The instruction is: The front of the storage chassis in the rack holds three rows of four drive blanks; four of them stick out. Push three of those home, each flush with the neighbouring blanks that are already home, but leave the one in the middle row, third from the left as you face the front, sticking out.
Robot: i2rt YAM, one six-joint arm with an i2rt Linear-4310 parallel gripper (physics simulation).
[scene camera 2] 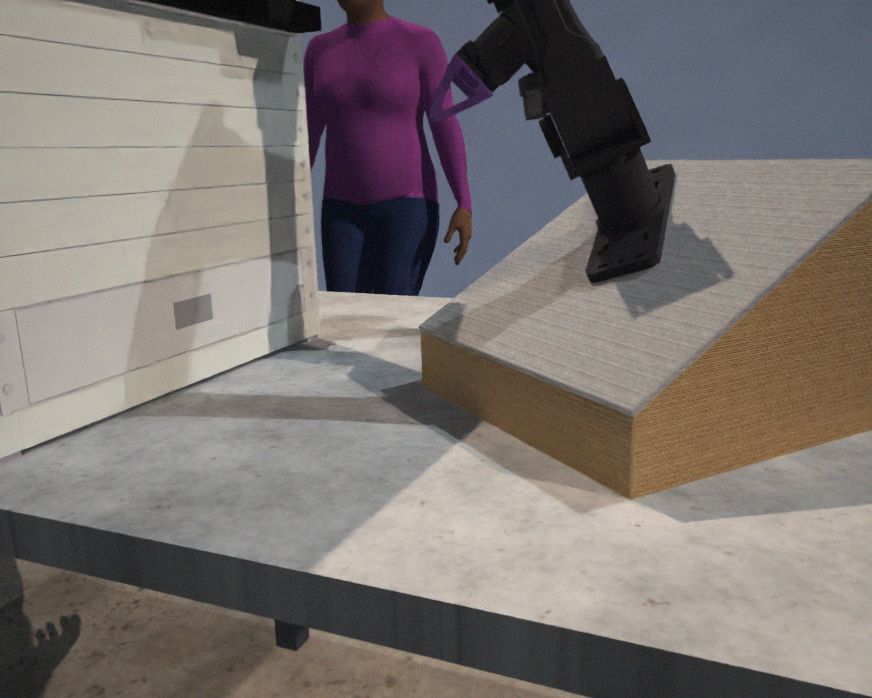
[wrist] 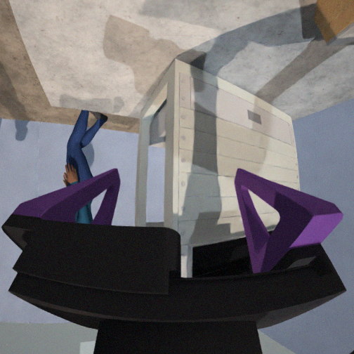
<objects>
The gripper shows in scene camera 2 and in the wrist view. A rack shows in scene camera 2 and in the wrist view. One and the same spot on the gripper: (wrist: 138, 259) is (scene camera 2: 495, 89). One and the same spot on the rack: (wrist: 209, 127) is (scene camera 2: 277, 229).
</objects>
